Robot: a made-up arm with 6 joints.
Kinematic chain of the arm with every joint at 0, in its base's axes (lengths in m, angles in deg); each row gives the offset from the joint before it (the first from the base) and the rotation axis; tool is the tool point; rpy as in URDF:
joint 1: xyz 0 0 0.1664 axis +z
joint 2: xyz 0 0 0 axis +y
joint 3: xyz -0.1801 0 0.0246 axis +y
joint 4: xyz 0.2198 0 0.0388 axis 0.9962 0 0.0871
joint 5: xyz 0 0 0 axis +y
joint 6: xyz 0.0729 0 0.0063 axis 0.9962 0 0.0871
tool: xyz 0 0 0 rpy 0 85 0
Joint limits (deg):
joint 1: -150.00..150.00
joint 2: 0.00..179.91
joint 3: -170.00..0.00
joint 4: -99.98..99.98
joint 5: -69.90..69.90
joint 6: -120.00..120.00
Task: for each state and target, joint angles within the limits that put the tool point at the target. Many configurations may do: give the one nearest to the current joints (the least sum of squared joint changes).
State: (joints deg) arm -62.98 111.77 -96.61 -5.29 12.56 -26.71
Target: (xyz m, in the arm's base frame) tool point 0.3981 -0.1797 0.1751
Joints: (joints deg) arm -24.24 140.31 -115.34 -4.87 3.97 -26.71
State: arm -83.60 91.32 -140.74 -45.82 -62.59 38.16
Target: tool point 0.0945 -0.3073 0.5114
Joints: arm -76.99 119.74 -149.61 -42.17 -27.83 38.16
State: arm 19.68 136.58 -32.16 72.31 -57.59 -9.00
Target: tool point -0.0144 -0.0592 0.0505
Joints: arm 12.17 147.68 -0.81 77.07 -50.31 -9.00
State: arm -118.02 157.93 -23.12 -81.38 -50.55 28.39
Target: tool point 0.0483 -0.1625 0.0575
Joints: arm -97.10 122.92 -29.85 -82.51 -69.69 28.39
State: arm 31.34 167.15 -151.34 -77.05 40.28 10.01
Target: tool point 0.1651 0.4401 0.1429
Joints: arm 73.05 169.75 -155.95 -77.58 24.45 10.01
